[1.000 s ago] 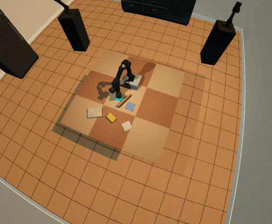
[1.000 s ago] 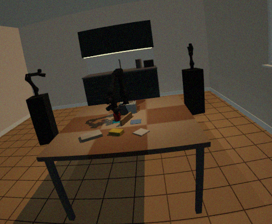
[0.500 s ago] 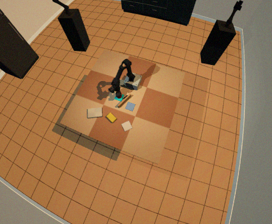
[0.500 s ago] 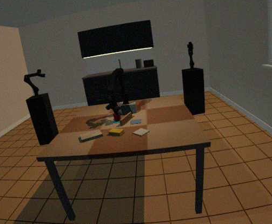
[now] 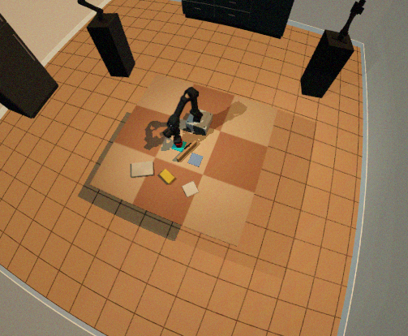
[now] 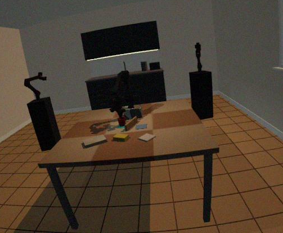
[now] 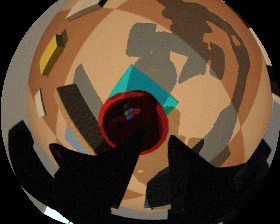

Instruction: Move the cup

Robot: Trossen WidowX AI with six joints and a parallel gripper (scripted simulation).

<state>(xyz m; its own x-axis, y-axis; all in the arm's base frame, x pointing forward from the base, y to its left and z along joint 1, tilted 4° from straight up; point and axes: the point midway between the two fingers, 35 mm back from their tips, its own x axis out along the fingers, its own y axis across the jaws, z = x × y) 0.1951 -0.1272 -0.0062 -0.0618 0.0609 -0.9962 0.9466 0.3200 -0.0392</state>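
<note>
Right now my gripper tip is 4 cm above the red cup and 3 cm short of it. From my gripper tip the other things lie so: pale blue pad 17 cm to the left, 14 cm ahead, 8 cm below; teal pad 8 cm below, 3 cm ahead, 1 cm to the left; wooden bar 9 cm to the left, 9 cm ahead, 6 cm below.
</note>
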